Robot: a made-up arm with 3 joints. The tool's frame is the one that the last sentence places. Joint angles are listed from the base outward.
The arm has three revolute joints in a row. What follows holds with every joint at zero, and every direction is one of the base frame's. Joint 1 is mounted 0.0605 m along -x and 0.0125 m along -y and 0.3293 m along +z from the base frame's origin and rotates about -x. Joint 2 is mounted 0.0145 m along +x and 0.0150 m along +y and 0.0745 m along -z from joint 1 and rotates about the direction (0.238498, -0.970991, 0.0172). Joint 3 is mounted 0.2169 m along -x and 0.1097 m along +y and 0.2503 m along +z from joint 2 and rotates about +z. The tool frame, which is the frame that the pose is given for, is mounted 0.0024 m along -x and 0.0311 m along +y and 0.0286 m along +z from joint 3; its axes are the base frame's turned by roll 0.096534, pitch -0.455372 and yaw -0.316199 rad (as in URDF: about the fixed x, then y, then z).
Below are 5 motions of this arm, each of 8 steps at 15 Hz.
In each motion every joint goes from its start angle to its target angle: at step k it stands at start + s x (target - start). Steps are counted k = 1, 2, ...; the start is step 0. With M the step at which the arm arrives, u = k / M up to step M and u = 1 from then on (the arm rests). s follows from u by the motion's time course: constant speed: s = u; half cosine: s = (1 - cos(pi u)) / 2; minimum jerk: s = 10 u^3 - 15 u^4 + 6 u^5.
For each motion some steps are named. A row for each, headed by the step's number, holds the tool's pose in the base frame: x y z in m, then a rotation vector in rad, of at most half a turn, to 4 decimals.
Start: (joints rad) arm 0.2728 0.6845 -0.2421
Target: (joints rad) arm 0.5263 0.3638 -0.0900
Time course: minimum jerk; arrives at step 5
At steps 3, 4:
3: -0.3654 0.1445 0.3604 -0.2101 -0.9651 -0.2374
4: -0.3517 0.1608 0.3676 -0.3130 -0.8939 -0.1827

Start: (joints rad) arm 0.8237 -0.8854 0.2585
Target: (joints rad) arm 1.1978 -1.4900 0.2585
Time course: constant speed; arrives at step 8
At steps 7, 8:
7: 0.1513 0.2307 0.1559 -1.3408 0.8103 -0.5642
8: 0.1675 0.2055 0.1342 -1.3866 0.8688 -0.6315

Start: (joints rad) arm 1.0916 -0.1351 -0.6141
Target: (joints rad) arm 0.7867 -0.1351 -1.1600
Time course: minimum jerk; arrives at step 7
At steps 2, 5, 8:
2: -0.2067 0.2610 0.3025 -1.1849 -0.8354 -0.6846
5: -0.1984 0.2539 0.3678 -1.0416 -0.9015 -1.1197
8: -0.1972 0.2503 0.3810 -1.0141 -0.9030 -1.2104

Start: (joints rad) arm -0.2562 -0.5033 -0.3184
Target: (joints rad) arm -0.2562 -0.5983 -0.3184
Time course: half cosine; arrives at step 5
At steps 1, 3, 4, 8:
1: -0.1002 0.1114 0.6218 -0.0634 0.0477 -0.5402
3: -0.0832 0.1154 0.6229 -0.0895 0.0927 -0.5267
4: -0.0756 0.1173 0.6231 -0.1012 0.1128 -0.5206
8: -0.0727 0.1180 0.6231 -0.1057 0.1205 -0.5183

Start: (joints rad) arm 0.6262 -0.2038 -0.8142
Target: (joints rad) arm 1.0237 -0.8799 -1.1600
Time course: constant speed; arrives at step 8
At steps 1, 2, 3, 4, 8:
1: -0.1569 0.2673 0.4095 -0.9996 -0.6117 -0.9709
2: -0.1300 0.2781 0.3954 -1.1203 -0.5909 -1.0067
3: -0.1028 0.2866 0.3786 -1.2427 -0.5730 -1.0425
4: -0.0756 0.2923 0.3597 -1.3666 -0.5577 -1.0782
8: 0.0298 0.2828 0.2694 -1.8760 -0.5198 -1.2148

